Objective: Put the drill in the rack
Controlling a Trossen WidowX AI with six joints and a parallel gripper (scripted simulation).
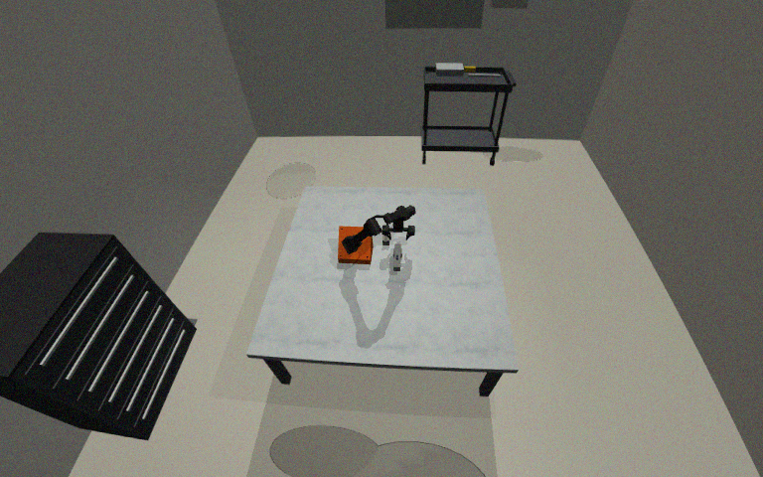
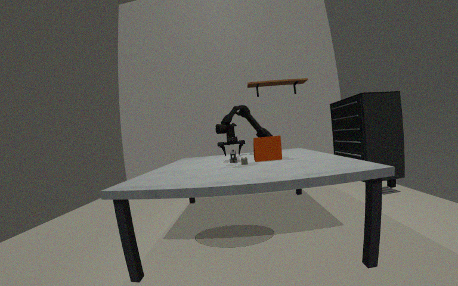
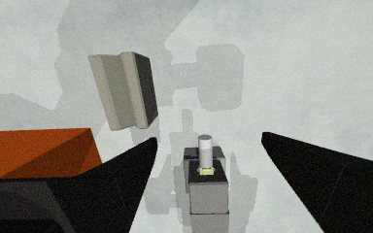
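The drill is 70 mm to the right of my gripper tip, 10 mm below it and 10 mm ahead of it. The rest, counted from my gripper tip: grey grooved block (80 mm behind, 40 mm below, 30 mm to the left).
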